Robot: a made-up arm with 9 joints.
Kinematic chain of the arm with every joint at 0, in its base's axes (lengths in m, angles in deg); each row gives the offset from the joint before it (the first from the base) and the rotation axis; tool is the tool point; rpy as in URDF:
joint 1: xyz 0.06 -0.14 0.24 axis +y
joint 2: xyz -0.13 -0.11 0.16 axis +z
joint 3: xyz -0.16 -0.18 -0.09 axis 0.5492 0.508 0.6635
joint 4: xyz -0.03 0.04 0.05 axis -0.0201 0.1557 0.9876
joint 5: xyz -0.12 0.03 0 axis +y
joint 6: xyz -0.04 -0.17 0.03 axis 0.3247 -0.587 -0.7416
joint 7: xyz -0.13 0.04 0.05 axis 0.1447 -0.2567 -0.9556
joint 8: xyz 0 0.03 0 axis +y
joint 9: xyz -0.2 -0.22 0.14 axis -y
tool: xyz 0.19 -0.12 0.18 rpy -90 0 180
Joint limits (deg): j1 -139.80..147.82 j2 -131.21..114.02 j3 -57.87..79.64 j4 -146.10..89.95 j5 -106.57..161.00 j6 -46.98..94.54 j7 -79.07..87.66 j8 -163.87..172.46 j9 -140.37..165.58
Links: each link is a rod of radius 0.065 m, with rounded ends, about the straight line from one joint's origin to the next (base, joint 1, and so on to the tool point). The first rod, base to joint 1, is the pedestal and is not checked.
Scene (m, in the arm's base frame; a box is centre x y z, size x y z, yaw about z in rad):
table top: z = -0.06
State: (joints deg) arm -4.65 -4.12 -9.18 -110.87 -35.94 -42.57 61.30 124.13 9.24
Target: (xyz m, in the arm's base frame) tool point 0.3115 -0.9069 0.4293
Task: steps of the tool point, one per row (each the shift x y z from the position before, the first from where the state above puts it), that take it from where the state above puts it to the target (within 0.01 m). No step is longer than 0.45 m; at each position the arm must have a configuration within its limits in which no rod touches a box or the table.
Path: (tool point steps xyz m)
1: -0.1354 -0.3143 0.1803
2: 0.0856 -0.3520 0.1692
3: 0.2848 -0.2702 0.0971
4: 0.3876 -0.0992 -0.0088
5: 0.3593 0.0981 -0.1037

